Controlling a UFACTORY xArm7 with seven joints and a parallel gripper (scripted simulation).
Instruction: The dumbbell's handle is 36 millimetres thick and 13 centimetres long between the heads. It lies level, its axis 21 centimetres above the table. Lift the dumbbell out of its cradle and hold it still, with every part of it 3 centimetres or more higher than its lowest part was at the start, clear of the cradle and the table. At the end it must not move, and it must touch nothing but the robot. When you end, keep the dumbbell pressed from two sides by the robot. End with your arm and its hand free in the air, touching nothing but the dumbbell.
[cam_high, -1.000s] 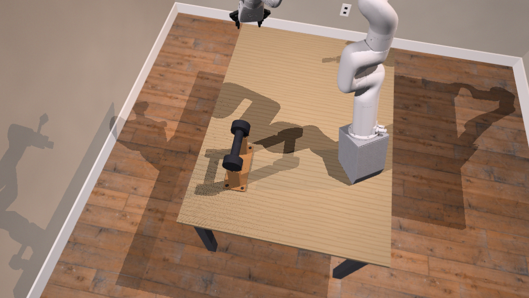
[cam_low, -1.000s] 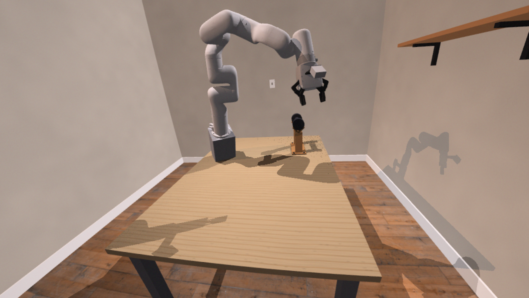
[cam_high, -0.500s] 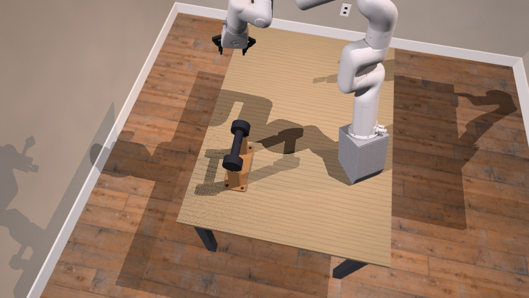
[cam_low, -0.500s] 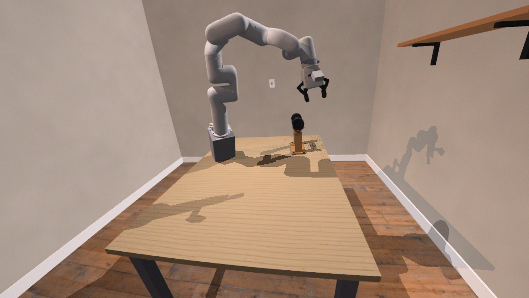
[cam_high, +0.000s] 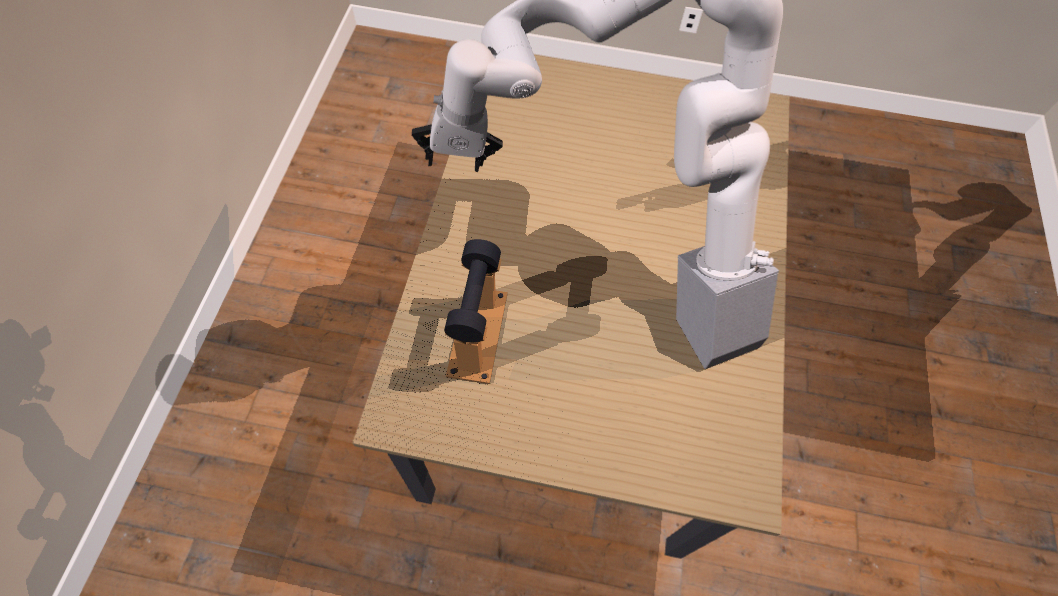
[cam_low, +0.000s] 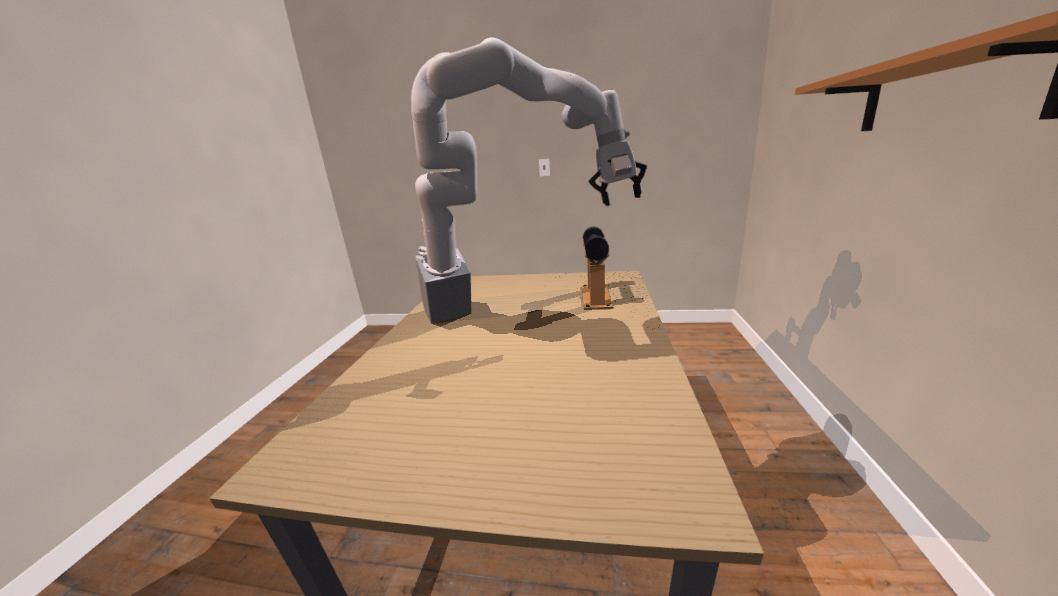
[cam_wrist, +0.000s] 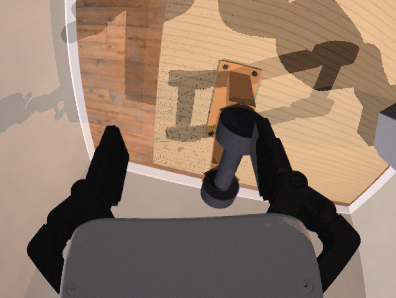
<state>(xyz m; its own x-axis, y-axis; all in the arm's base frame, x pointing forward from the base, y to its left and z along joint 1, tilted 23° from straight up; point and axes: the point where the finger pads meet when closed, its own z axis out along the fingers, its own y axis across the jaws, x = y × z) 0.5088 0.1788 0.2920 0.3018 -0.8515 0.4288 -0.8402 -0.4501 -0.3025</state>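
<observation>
The black dumbbell lies 17 cm to the left of my hand, 17 cm below it and 10 cm behind it. From my hand the other things lie so: orange cradle (30 cm below, 17 cm to the left, 10 cm behind).
</observation>
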